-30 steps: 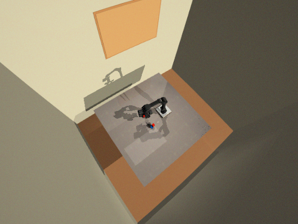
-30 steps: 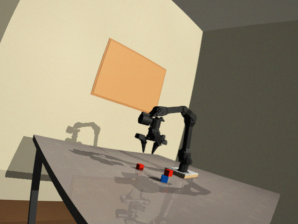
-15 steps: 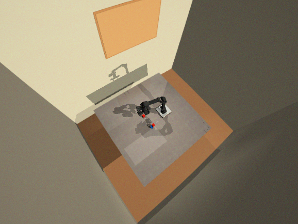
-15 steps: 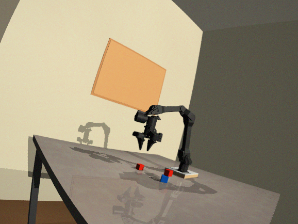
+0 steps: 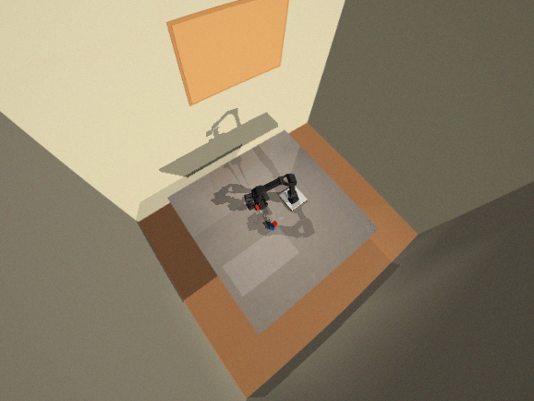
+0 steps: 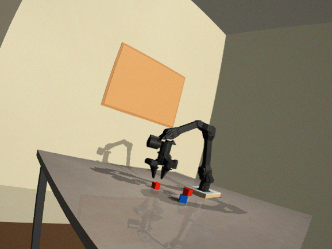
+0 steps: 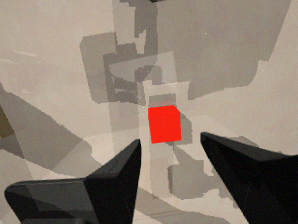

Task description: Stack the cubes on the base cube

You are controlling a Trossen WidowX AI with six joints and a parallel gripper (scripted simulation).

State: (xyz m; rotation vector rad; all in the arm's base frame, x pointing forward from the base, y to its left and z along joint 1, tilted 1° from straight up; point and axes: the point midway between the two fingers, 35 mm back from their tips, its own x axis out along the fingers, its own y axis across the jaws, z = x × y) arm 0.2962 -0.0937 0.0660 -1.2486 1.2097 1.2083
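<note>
My gripper tip is 20 mm past the blue cube, 210 mm to the right of it and 40 mm above it.
</note>
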